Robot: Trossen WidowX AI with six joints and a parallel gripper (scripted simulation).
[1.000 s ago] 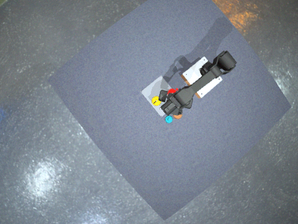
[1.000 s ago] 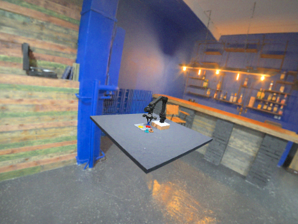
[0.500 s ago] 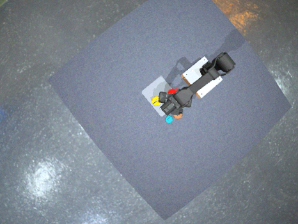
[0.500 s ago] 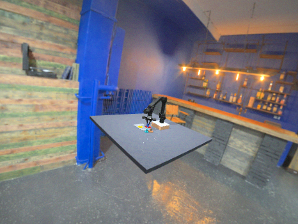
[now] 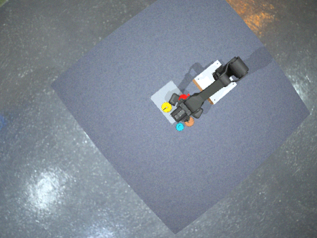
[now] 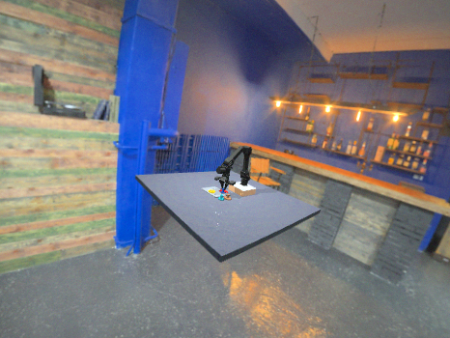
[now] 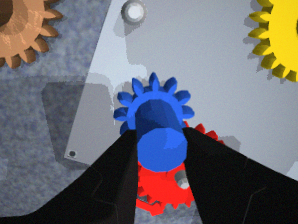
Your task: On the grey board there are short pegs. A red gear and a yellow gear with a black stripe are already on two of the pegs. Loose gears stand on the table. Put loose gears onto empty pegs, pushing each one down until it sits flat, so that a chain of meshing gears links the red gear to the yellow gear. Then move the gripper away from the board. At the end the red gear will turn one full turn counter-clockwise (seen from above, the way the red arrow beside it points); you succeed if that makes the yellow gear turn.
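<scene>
Right now my gripper tip is 40 mm to the left of the red gear, 30 mm past it and 30 mm above it. From my gripper tip the other things lie so: blue gear 10 mm below; then orange gear 100 mm to the left, 30 mm below; then red arrow 60 mm behind, 40 mm below, 30 mm to the right.
</scene>
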